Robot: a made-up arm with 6 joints. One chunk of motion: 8 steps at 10 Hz.
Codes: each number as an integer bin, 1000 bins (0 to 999) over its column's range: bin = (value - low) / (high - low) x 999, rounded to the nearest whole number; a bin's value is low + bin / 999 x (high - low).
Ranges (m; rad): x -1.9..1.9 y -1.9..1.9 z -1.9..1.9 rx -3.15..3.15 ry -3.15..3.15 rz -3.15..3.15
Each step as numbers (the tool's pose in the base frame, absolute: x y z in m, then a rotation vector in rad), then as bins.
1 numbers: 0.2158 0.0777 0.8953 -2.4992 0.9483 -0.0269
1 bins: 556 520 735 103 650 495
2 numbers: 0.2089 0.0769 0.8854 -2.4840 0.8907 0.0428
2 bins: 554 520 732 106 641 506
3 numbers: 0.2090 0.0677 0.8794 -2.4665 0.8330 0.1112
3 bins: 554 517 731 108 632 517
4 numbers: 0.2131 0.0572 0.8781 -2.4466 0.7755 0.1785
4 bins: 556 515 730 112 622 528
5 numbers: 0.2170 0.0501 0.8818 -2.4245 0.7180 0.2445
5 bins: 557 513 731 115 613 538
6 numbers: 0.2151 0.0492 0.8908 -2.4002 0.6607 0.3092
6 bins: 556 512 734 119 604 549
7 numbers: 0.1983 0.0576 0.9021 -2.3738 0.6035 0.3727
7 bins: 552 515 737 123 595 559
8 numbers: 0.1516 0.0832 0.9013 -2.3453 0.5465 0.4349
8 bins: 539 521 736 128 586 568
